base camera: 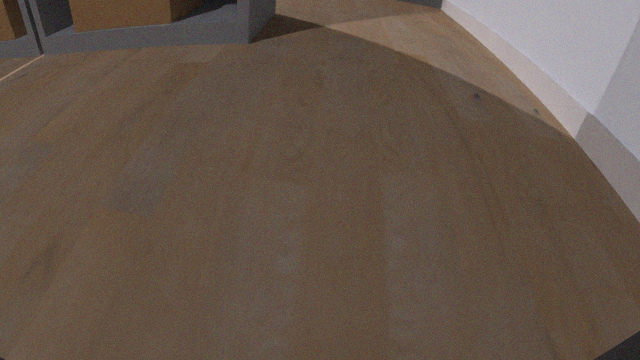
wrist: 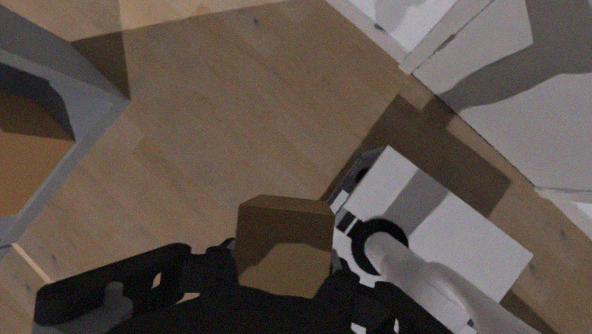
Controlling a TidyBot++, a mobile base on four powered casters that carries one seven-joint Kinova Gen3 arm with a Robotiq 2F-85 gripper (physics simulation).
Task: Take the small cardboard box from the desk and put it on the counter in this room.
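Frame: origin at the arm's base, x left, y back, z up, level; metres.
Seen in the pictures: gripper, fingertip midpoint: (wrist: 285, 254); arm's base, origin of the base link: (wrist: 380, 247).
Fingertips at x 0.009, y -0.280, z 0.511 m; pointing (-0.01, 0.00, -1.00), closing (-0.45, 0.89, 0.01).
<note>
Offsets run from my fingertips to a thing's top centre. "spot": to the spot under its first point.
The small cardboard box {dz +0.042, dx +0.007, dy +0.004 m} (wrist: 285, 232) is brown and sits between the two black fingers at the bottom middle of the wrist view. My gripper (wrist: 285, 254) is shut on it and holds it up over the wooden floor, beside the front of my base. The gripper and the held box do not show in the base camera view. Neither the desk nor the counter can be made out in these views.
A grey shelf unit (base camera: 150, 39) (wrist: 95, 131) with large cardboard boxes {spot: dz -0.781, dx +0.650, dy -0.929 m} (base camera: 120, 14) (wrist: 30, 165) stands ahead on the left. A white wall (base camera: 565, 45) runs along the right. A white door-like panel (wrist: 540, 130) stands right of my white base (wrist: 470, 245).
</note>
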